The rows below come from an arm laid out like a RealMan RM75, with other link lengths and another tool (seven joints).
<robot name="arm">
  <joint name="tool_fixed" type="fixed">
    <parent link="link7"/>
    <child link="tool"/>
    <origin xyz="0.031 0.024 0.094" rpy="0 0.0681 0.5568"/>
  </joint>
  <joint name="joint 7" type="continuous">
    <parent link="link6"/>
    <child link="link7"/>
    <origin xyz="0 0 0.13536"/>
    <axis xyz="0 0 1"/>
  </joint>
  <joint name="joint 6" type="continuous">
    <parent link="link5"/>
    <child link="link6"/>
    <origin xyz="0 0 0"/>
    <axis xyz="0 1 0"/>
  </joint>
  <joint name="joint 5" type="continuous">
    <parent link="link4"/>
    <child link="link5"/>
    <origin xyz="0 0 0.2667"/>
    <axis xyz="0 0 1"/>
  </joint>
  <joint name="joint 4" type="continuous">
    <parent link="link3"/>
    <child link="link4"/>
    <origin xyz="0 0 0"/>
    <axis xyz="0 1 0"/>
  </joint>
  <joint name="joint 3" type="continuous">
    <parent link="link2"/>
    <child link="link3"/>
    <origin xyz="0 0 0.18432"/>
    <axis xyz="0 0 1"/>
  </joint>
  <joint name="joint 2" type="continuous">
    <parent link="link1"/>
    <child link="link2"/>
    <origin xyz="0 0 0"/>
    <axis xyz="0 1 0"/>
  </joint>
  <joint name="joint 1" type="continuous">
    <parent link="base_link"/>
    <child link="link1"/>
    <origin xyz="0 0 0.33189"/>
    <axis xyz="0 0 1"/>
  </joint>
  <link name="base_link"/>
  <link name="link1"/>
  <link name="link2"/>
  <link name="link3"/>
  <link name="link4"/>
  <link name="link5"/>
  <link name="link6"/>
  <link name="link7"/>
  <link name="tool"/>
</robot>
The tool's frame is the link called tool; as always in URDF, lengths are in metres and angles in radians. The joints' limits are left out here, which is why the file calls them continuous.
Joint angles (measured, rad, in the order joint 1, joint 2, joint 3, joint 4, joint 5, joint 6, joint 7), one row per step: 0.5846, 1.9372, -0.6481, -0.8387, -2.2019, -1.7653, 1.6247; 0.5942, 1.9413, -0.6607, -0.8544, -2.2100, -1.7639, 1.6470; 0.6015, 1.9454, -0.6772, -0.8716, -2.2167, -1.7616, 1.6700; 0.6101, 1.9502, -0.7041, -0.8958, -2.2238, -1.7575, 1.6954; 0.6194, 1.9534, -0.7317, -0.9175, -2.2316, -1.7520, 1.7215; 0.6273, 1.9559, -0.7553, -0.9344, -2.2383, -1.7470, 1.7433; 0.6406, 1.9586, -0.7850, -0.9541, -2.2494, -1.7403, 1.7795; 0.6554, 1.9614, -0.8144, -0.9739, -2.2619, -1.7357, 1.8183; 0.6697, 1.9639, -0.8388, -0.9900, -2.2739, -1.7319, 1.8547; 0.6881, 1.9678, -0.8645, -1.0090, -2.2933, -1.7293, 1.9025; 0.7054, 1.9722, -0.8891, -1.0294, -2.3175, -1.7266, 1.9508; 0.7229, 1.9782, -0.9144, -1.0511, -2.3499, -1.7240, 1.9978; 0.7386, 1.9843, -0.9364, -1.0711, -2.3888, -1.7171, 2.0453; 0.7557, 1.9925, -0.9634, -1.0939, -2.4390, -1.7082, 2.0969; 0.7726, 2.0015, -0.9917, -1.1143, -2.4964, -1.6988, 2.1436; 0.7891, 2.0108, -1.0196, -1.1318, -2.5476, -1.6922, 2.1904; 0.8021, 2.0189, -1.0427, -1.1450, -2.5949, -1.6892, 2.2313; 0.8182, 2.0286, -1.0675, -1.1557, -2.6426, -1.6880, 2.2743; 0.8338, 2.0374, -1.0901, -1.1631, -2.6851, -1.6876, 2.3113
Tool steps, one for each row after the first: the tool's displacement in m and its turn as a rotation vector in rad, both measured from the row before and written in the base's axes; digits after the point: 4 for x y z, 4 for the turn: -0.0041, 0.0021, -0.0004, -0.0090, -0.0137, -0.0011; -0.0038, 0.0017, -0.0007, -0.0092, -0.0156, -0.0015; -0.0050, 0.0024, -0.0011, -0.0112, -0.0244, 0.0052; -0.0048, 0.0025, -0.0011, -0.0103, -0.0257, 0.0039; -0.0041, 0.0020, -0.0012, -0.0085, -0.0215, 0.0031; -0.0060, 0.0028, -0.0017, -0.0114, -0.0275, -0.0027; -0.0066, 0.0025, -0.0017, -0.0120, -0.0277, -0.0034; -0.0061, 0.0022, -0.0016, -0.0093, -0.0237, -0.0053; -0.0072, 0.0022, -0.0017, -0.0100, -0.0295, -0.0117; -0.0062, 0.0021, -0.0013, -0.0064, -0.0335, -0.0137; -0.0051, 0.0019, -0.0014, -0.0046, -0.0411, -0.0127; -0.0030, 0.0027, -0.0008, 0.0044, -0.0447, -0.0182; -0.0023, 0.0032, -0.0010, 0.0086, -0.0565, -0.0182; -0.0007, 0.0032, -0.0008, 0.0111, -0.0629, -0.0145; -0.0019, 0.0025, -0.0012, 0.0113, -0.0551, -0.0140; -0.0006, 0.0015, -0.0005, 0.0111, -0.0491, -0.0154; -0.0018, 0.0012, -0.0013, 0.0102, -0.0485, -0.0143; -0.0020, 0.0011, -0.0013, 0.0094, -0.0433, -0.0103
